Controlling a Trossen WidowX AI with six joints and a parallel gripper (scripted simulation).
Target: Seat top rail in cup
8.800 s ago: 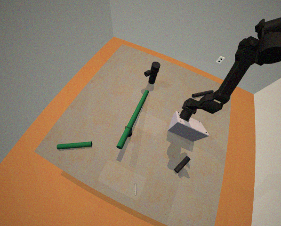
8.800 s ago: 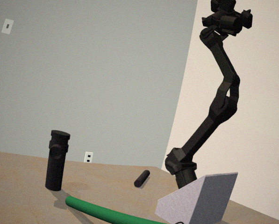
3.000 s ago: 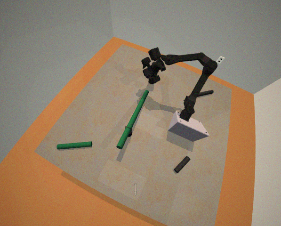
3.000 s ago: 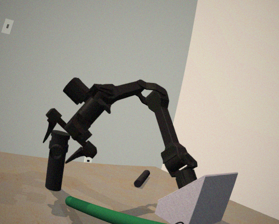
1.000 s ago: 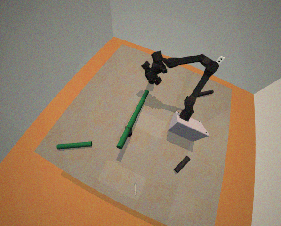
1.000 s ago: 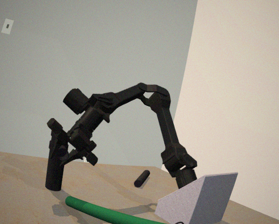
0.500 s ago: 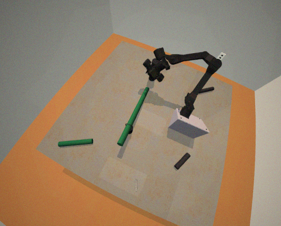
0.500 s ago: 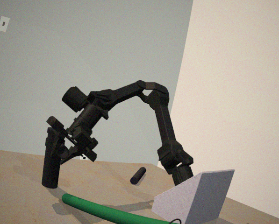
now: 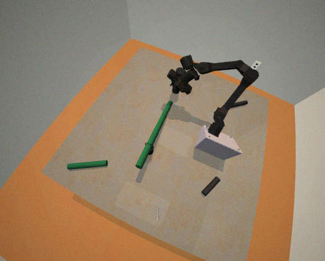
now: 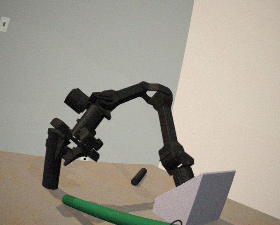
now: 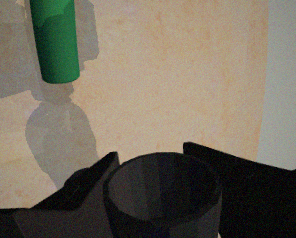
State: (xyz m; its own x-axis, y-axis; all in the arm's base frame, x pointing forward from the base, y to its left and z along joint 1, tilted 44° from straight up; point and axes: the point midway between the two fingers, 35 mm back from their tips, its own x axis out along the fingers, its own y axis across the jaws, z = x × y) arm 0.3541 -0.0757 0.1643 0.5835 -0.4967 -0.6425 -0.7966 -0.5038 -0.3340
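Right now the rail-end cup is 30 mm to the right of my gripper tip, 30 mm above it and 10 mm behind it. Round my gripper tip: short dark cylinder: 520 mm behind, 430 mm to the left, 110 mm below; then small white pin: 710 mm to the left, 320 mm behind, 120 mm below; then short green tube: 700 mm to the left, 180 mm ahead, 110 mm below.
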